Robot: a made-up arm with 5 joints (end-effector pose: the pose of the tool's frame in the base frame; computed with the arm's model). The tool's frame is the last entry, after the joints.
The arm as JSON. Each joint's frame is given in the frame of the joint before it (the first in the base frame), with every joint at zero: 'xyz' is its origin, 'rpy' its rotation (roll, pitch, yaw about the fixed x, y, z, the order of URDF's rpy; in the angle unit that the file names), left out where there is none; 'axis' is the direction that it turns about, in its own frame. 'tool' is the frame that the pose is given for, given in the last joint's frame.
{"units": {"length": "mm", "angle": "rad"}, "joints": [
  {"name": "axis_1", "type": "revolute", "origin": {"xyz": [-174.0, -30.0, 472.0]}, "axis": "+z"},
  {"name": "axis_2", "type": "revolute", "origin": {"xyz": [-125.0, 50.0, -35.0]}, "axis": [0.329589, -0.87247, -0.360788]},
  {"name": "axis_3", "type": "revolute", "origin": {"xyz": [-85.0, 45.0, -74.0]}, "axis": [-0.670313, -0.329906, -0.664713]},
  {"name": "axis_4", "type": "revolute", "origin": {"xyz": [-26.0, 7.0, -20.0]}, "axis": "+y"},
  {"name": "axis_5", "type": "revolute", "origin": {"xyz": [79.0, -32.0, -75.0]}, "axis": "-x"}
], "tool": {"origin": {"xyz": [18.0, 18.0, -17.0], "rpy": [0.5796, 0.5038, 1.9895]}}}
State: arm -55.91 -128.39 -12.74 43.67 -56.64
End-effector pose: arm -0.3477 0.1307 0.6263 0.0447 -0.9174 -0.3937 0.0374
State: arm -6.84 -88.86 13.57 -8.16 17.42
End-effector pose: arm -0.4298 -0.0522 0.4107 0.0051 -0.0239 0.8029 0.5956
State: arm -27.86 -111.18 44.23 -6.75 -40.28
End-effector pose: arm -0.3560 0.0021 0.4639 0.2314 0.3010 0.7106 0.5923
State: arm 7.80 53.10 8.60 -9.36 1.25
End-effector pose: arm -0.1842 0.0587 0.3398 0.7949 -0.2454 -0.0257 0.5543
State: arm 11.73 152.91 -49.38 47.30 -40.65
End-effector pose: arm -0.1400 0.1101 0.6034 0.2569 -0.3638 -0.4773 0.7575
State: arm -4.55 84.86 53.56 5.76 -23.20
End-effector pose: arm -0.1775 0.0007 0.3542 0.9371 -0.1290 -0.2962 0.1318
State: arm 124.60 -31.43 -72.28 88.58 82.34
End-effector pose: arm 0.0666 -0.3345 0.3837 0.8862 0.3242 0.0527 0.3269
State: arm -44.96 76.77 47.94 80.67 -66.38
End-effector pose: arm -0.0523 0.0545 0.2687 0.7115 0.1997 -0.6594 0.1380
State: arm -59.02 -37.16 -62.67 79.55 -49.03
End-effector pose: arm -0.3565 0.3160 0.4142 0.0608 -0.9186 -0.0646 -0.3850
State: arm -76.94 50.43 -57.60 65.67 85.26
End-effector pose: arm -0.0115 0.1110 0.1916 0.4317 -0.1140 0.7871 0.4256
